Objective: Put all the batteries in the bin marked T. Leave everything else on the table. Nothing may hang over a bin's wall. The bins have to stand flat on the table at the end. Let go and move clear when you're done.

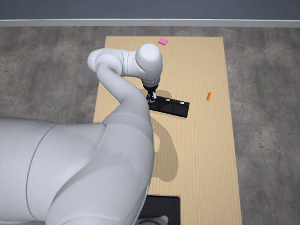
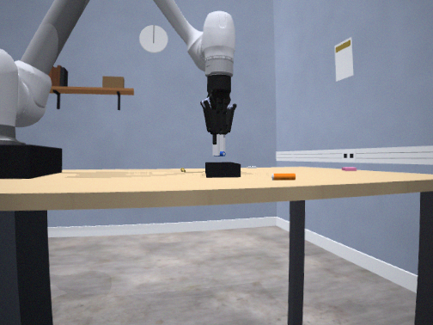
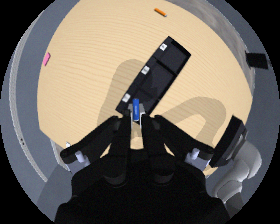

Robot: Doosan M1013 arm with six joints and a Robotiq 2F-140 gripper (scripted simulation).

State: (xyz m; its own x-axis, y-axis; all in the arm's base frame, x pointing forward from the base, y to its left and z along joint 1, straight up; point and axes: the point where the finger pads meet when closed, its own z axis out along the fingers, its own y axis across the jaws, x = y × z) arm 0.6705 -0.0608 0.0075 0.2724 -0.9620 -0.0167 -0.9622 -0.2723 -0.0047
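The orange battery lies 1 cm ahead of my hand, 34 cm to the right of it and 8 cm below it. Round my hand: blue battery 3 cm below; small brass piece 9 cm behind, 10 cm to the left, 8 cm below; black bin 3 cm behind, 8 cm to the right, 7 cm below.
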